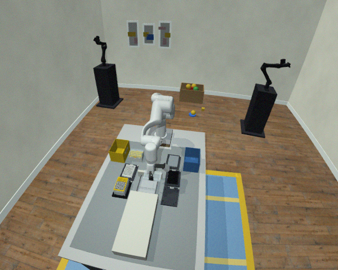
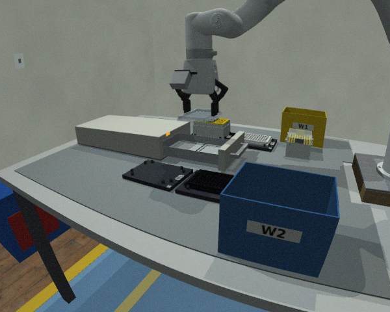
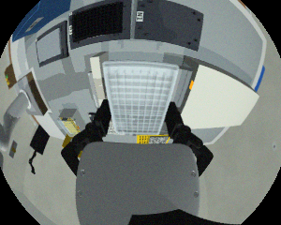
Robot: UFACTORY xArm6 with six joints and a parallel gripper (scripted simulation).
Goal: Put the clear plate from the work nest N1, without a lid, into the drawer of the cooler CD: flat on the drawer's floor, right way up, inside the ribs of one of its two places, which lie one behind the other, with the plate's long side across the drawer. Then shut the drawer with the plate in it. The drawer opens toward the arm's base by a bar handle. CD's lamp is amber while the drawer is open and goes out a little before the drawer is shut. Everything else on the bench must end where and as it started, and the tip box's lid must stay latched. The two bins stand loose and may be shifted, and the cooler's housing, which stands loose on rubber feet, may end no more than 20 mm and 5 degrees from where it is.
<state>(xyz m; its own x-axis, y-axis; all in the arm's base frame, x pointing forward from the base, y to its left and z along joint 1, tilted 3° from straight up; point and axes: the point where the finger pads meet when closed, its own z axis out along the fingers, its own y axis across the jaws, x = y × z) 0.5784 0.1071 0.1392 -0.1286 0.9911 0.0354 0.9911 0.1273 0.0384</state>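
My gripper is now 14 cm above the drawer, 4 cm to the left of it and 2 cm short of it. From my hand the other things lie so: clear plate (1 cm below); black plate (14 cm below, 13 cm to the left, 13 cm behind); nest (15 cm to the left, 15 cm below, 5 cm ahead).
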